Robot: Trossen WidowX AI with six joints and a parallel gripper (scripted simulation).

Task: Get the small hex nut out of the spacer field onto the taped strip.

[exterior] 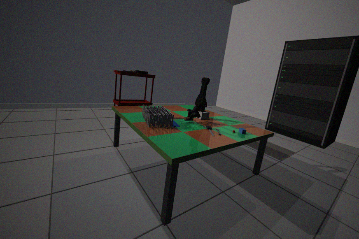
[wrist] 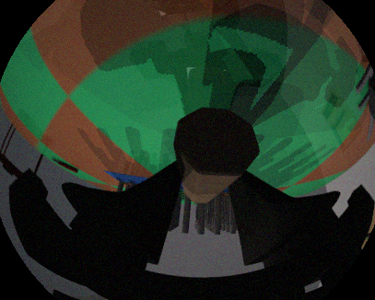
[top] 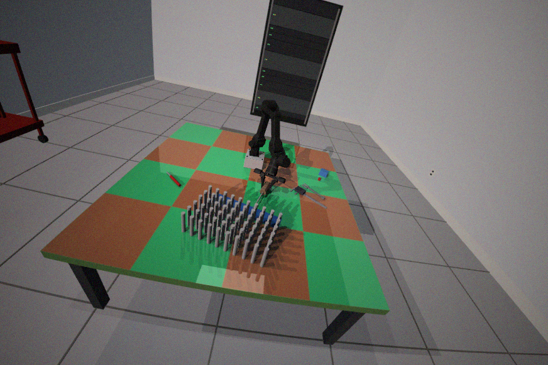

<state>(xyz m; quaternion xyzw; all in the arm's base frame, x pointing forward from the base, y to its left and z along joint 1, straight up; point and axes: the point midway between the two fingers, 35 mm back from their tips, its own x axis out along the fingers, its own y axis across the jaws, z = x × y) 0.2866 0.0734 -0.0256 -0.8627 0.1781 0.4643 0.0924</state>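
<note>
The hook tool is 90 mm ahead of my gripper tip and 40 mm to the right of it. The rest, counted from my gripper tip: grey wrench 60 mm behind, 330 mm to the left, 20 mm below; then small red block 200 mm behind, 410 mm to the left, 20 mm below; then blue taped strip 150 mm ahead, 110 mm to the right, 30 mm below.
</note>
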